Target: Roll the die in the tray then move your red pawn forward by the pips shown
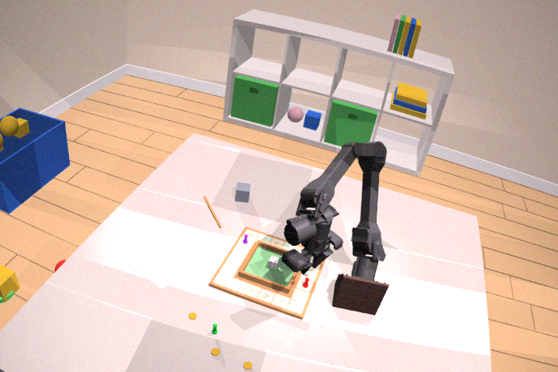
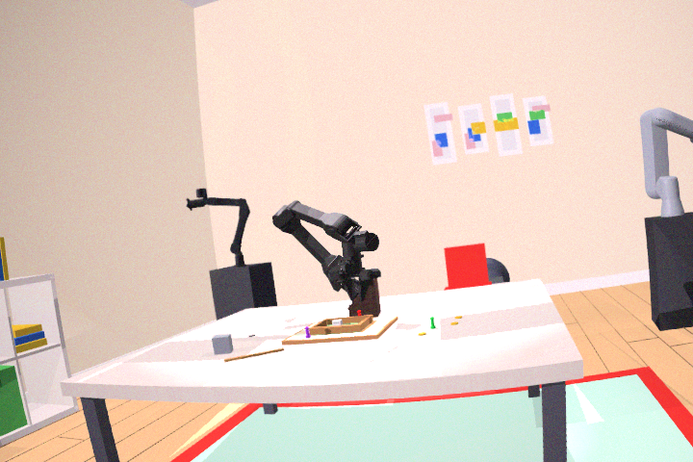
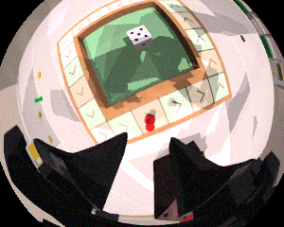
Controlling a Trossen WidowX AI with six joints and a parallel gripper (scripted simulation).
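My gripper tip is now 50 mm above the red pawn. The rest, counted from my gripper tip: purple pawn 230 mm ahead, 80 mm to the right, 50 mm below; green tray 110 mm ahead, 20 mm to the right, 70 mm below; white die 110 mm ahead, 30 mm to the right, 50 mm below.
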